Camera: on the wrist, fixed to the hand. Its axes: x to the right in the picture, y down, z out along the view.
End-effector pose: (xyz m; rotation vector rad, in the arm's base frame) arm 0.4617 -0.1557 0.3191 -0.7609 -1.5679 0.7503
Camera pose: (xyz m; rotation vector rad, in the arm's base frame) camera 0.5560 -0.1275 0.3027 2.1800 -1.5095 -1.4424
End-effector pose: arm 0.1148 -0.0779 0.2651 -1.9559 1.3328 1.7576
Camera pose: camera 0.1541 -0.1616 0.3025 -0.5037 -1.5431 0.2964
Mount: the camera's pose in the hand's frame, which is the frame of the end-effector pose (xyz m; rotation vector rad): 0.0033 0.0356 -0.0931 0.1262 1.0124 2.9350
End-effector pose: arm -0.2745 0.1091 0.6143 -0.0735 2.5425 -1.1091
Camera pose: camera -0.3066 0.1981 0.6459 2.9453 0.2495 0.3597
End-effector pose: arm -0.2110 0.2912 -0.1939 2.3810 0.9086 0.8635
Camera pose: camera -0.2578 0.2859 -0.1060 -0.5799 1.8018 -1.2056
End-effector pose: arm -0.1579 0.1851 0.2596 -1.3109 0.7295 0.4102
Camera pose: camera -0.2021 0.1031 0.2238 -0.7348 -2.1933 -1.2829
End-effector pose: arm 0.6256 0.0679 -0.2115 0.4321 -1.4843 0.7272
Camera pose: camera 0.6702 0.1566 -0.2207 2.0662 -0.1062 -2.1294
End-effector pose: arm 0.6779 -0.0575 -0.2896 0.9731 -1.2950 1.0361
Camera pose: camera 0.6683 0.0418 -0.2910 1.7343 0.5379 -1.9270
